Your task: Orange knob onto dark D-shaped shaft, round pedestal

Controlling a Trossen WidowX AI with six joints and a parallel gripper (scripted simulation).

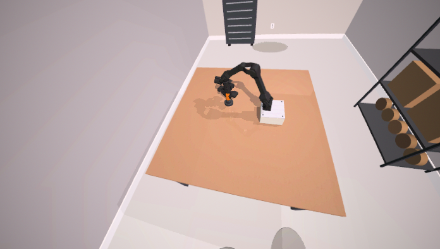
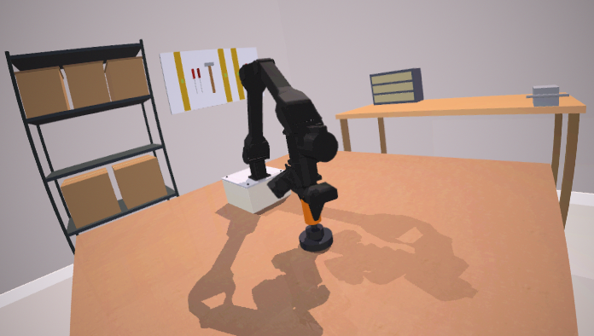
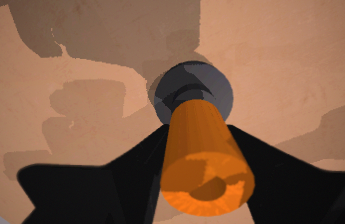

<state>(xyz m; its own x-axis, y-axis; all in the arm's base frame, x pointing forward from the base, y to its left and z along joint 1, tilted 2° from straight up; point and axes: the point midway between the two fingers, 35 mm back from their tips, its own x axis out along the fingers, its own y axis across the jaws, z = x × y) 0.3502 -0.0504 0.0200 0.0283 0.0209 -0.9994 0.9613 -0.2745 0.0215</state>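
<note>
My gripper tip is 20 mm below the orange knob. From my gripper tip the other things lie so: dark round pedestal: 40 mm below.
</note>
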